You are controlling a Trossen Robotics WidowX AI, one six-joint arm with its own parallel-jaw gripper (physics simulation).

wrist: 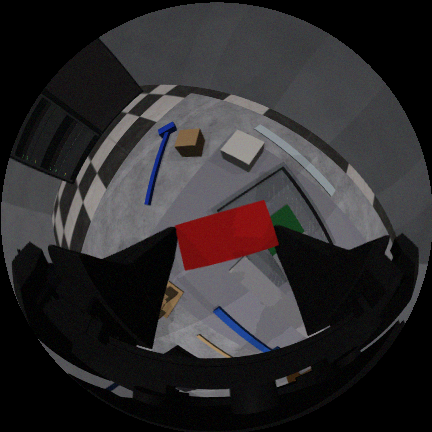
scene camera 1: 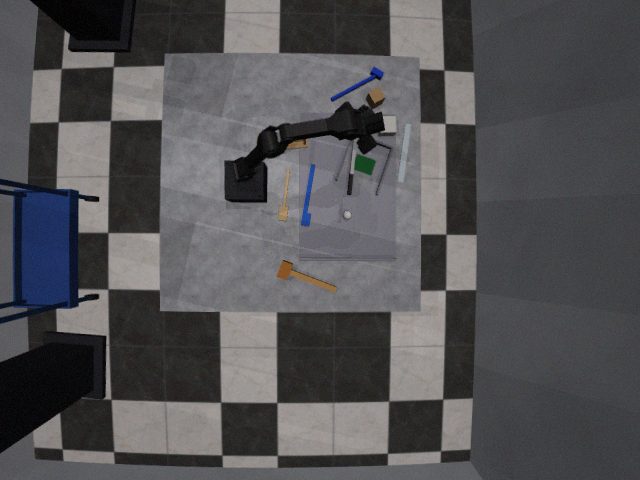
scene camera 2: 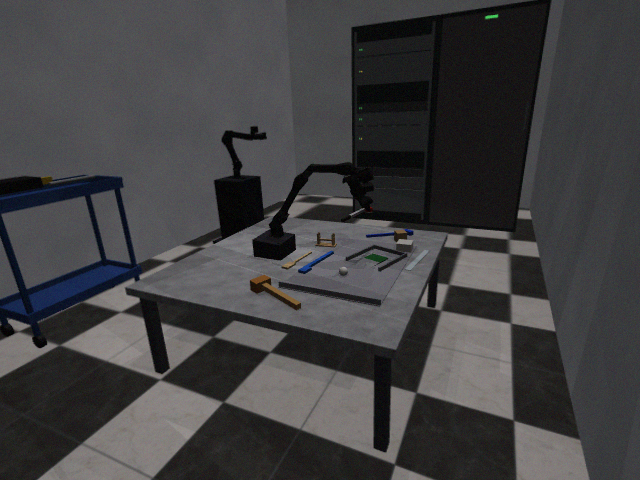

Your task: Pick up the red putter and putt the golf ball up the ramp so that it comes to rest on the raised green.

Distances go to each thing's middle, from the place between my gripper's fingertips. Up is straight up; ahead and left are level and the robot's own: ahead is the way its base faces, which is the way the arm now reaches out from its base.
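There is a red putter (wrist: 239, 231), and I see it 12 cm to the right of my hand. The white cube (wrist: 241, 149) is 18 cm ahead of my hand, 13 cm to the left of it and 23 cm below it. As for the tan block (wrist: 189, 142), that is 11 cm ahead of my hand and 26 cm to the left of it, and 23 cm below. Then I see the pale bar (wrist: 273, 137), 28 cm ahead of my hand, 1 cm to the left of it and 26 cm below.
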